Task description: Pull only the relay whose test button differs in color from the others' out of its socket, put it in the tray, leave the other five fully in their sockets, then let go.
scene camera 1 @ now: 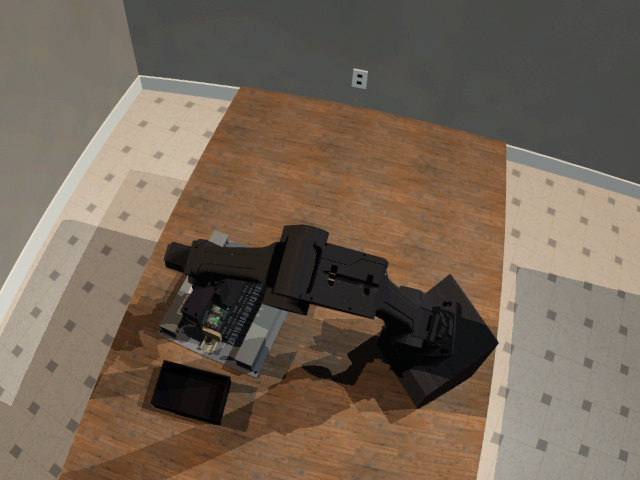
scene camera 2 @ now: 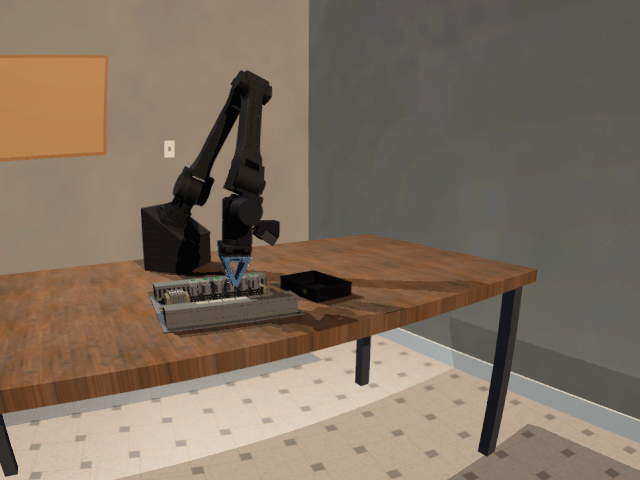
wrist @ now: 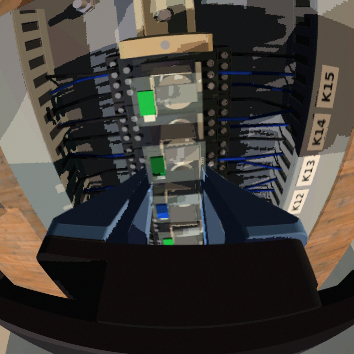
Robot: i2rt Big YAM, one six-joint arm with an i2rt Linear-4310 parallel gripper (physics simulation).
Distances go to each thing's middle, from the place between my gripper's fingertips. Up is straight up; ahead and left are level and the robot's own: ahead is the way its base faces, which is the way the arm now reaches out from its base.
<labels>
Now: the tan end stop (wrist: 197, 40) 70 mm to the left of my hand, 20 mm below it and 10 mm ahead of it.
</labels>
